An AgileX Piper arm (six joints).
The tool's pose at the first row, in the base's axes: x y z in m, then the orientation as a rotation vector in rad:
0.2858 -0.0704 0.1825 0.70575 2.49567 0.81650
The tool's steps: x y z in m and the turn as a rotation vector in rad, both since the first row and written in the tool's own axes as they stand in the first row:
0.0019 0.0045 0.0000 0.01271 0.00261 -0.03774
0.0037 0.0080 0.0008 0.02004 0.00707 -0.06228
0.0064 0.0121 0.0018 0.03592 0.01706 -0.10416
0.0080 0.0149 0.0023 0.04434 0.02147 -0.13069
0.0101 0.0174 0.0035 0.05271 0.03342 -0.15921
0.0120 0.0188 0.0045 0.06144 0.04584 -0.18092
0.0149 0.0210 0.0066 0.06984 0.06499 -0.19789
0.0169 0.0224 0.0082 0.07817 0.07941 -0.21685
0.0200 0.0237 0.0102 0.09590 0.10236 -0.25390
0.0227 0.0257 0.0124 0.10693 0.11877 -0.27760
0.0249 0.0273 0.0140 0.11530 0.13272 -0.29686
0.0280 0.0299 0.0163 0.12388 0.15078 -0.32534
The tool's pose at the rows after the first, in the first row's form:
0.2858 -0.0662 0.1849 0.66020 2.51081 0.78925
0.2860 -0.0623 0.1861 0.62951 2.52208 0.77403
0.2858 -0.0575 0.1874 0.57741 2.54443 0.74500
0.2857 -0.0544 0.1884 0.54425 2.55537 0.72740
0.2855 -0.0509 0.1886 0.50622 2.57263 0.71289
0.2850 -0.0484 0.1884 0.47687 2.58965 0.70055
0.2846 -0.0443 0.1875 0.45136 2.61193 0.69369
0.2843 -0.0415 0.1868 0.42444 2.62981 0.68358
0.2834 -0.0380 0.1854 0.37343 2.66014 0.65898
0.2831 -0.0341 0.1844 0.33978 2.68034 0.64420
0.2827 -0.0310 0.1838 0.31182 2.69664 0.63306
0.2824 -0.0264 0.1830 0.26993 2.71595 0.61978

